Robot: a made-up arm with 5 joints.
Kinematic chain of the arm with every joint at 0, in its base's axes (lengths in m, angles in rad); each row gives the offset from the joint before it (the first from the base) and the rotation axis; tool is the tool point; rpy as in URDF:
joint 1: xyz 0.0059 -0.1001 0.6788 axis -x
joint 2: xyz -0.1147 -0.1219 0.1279 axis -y
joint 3: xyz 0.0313 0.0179 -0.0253 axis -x
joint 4: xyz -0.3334 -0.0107 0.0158 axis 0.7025 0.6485 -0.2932
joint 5: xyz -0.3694 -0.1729 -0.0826 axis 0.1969 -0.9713 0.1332
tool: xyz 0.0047 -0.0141 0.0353 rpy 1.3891 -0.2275 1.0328
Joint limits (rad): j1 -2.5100..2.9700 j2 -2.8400..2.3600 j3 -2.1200..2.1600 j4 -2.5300..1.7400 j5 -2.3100..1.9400
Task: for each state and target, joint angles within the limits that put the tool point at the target. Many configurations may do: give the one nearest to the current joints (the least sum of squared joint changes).
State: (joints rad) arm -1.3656 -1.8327 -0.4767 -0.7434 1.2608
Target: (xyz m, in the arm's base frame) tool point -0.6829 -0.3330 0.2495
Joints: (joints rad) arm -1.7555 -0.8768 -0.7516 -1.3178 1.2741
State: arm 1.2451 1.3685 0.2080 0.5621 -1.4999
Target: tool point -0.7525 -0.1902 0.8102
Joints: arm 1.6127 0.4962 0.4195 1.1129 -1.4006
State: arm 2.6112 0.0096 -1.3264 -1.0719 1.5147
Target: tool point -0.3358 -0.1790 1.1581
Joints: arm 2.8919 0.4579 -1.7033 -1.4889 1.5905
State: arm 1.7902 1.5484 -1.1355 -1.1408 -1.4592
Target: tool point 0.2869 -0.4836 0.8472
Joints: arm 1.3774 1.7211 -0.9312 -0.8328 -1.4129
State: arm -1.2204 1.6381 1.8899 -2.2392 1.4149
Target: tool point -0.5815 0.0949 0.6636
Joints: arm -1.0118 1.3253 1.6367 -2.3014 1.5450
